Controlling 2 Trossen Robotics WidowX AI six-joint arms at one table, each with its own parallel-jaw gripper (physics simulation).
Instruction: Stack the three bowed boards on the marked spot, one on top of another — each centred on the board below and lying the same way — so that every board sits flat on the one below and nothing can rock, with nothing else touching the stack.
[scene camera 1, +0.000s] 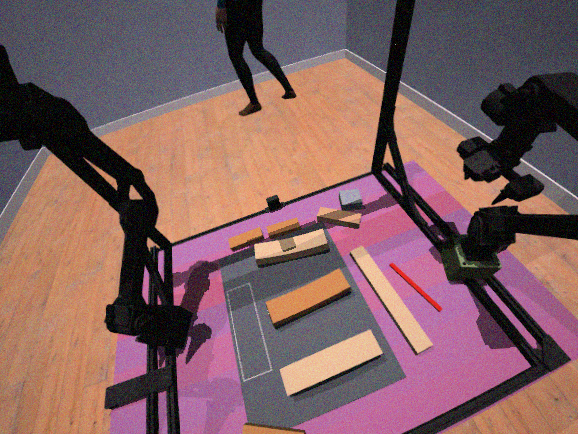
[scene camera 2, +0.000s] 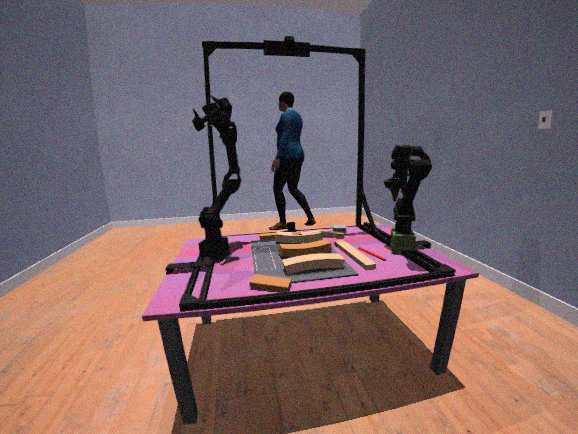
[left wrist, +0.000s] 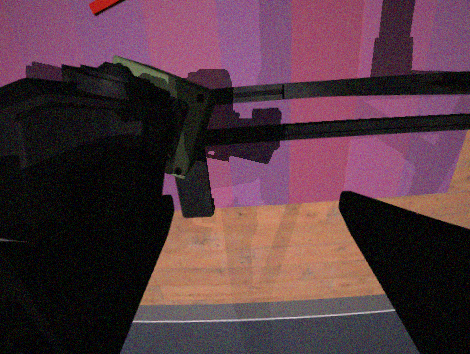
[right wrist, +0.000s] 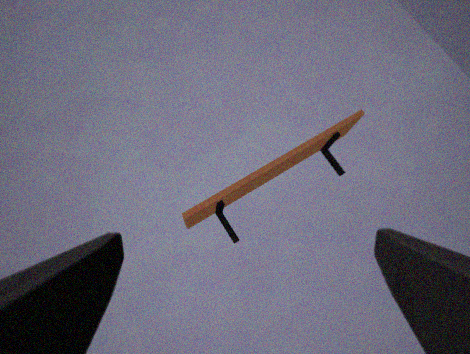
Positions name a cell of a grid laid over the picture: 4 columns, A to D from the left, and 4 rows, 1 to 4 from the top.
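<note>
Scene camera 1 shows my left gripper (scene camera 1: D2), which is open and holds nothing, along with an orange-brown block (scene camera 1: C3) and a long pale plank (scene camera 1: C4) that rests on the table. Scene camera 2 shows my right gripper (scene camera 2: B1), and that gripper is open and holds nothing. The left wrist view has my left gripper (left wrist: C3) in it, but the orange-brown block is out of frame in the left wrist view. The right wrist view has my right gripper (right wrist: C3), and the orange-brown block is out of frame in the right wrist view too.
</note>
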